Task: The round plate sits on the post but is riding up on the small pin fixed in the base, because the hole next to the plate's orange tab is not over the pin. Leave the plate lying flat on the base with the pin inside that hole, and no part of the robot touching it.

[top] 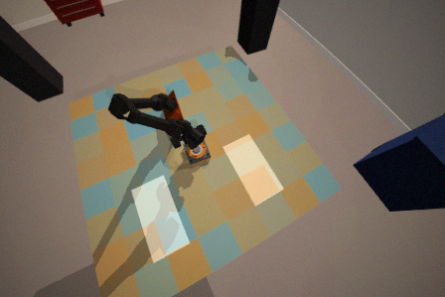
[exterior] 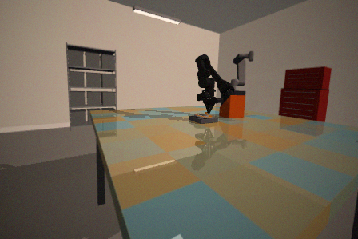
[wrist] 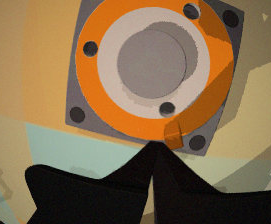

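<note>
Right now my gripper tip is 30 mm short of the round plate and 10 mm above it. Round my gripper tip: dark grey square base (50 mm ahead, 20 mm below, 10 mm to the left).
</note>
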